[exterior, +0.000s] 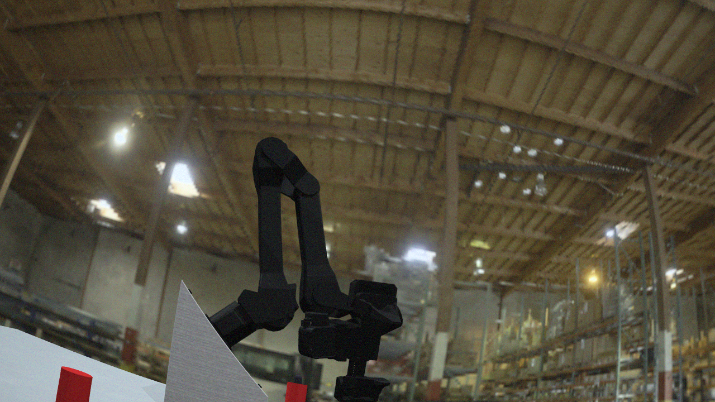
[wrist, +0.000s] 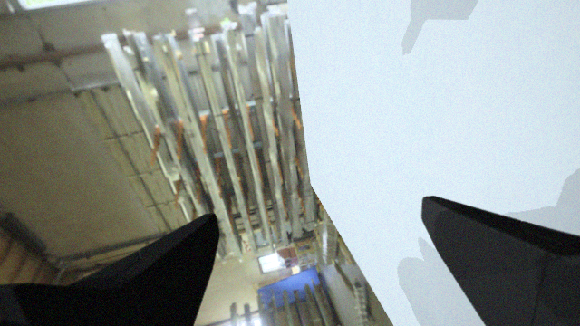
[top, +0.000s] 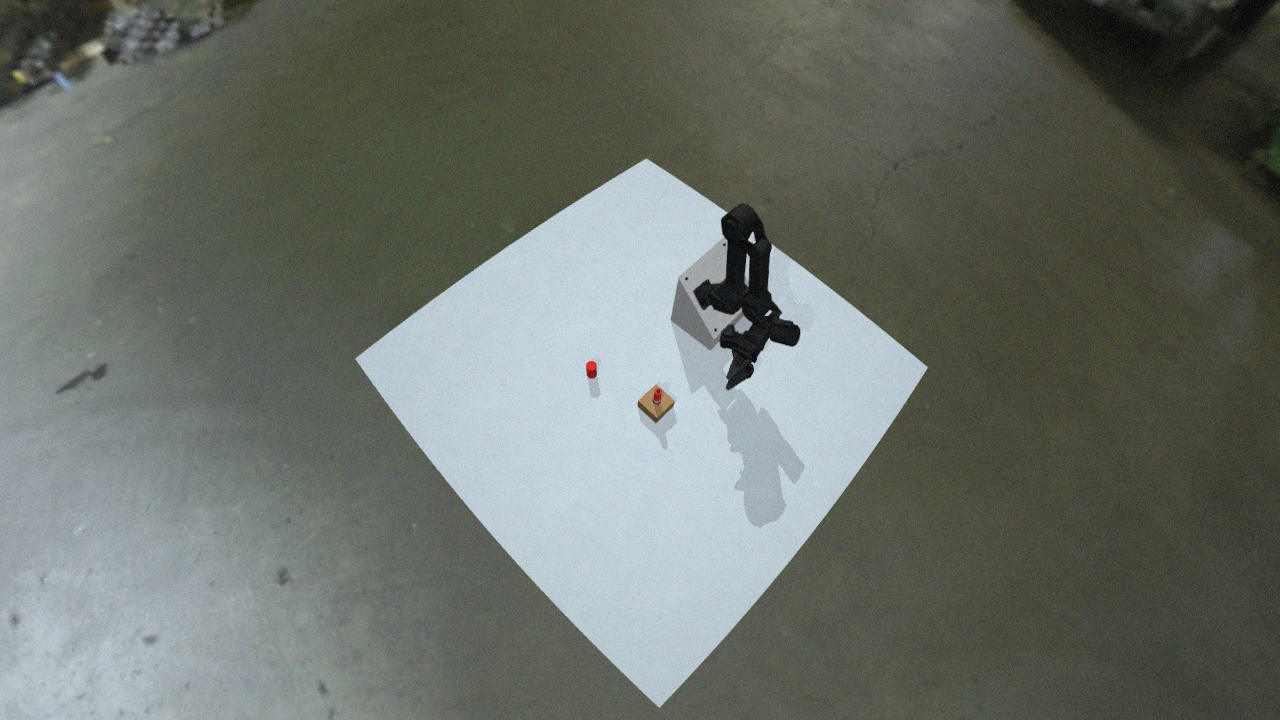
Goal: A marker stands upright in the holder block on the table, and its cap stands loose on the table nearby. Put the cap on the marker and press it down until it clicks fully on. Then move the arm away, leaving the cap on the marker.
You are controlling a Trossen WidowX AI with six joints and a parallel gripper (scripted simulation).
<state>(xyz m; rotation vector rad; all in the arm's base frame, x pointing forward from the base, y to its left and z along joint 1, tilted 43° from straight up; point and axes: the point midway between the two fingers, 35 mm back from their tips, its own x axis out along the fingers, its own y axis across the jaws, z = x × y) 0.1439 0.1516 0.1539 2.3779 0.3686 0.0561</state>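
Right now the red cap is 17 cm ahead of my gripper tip, 32 cm to the right of it and 13 cm below it.
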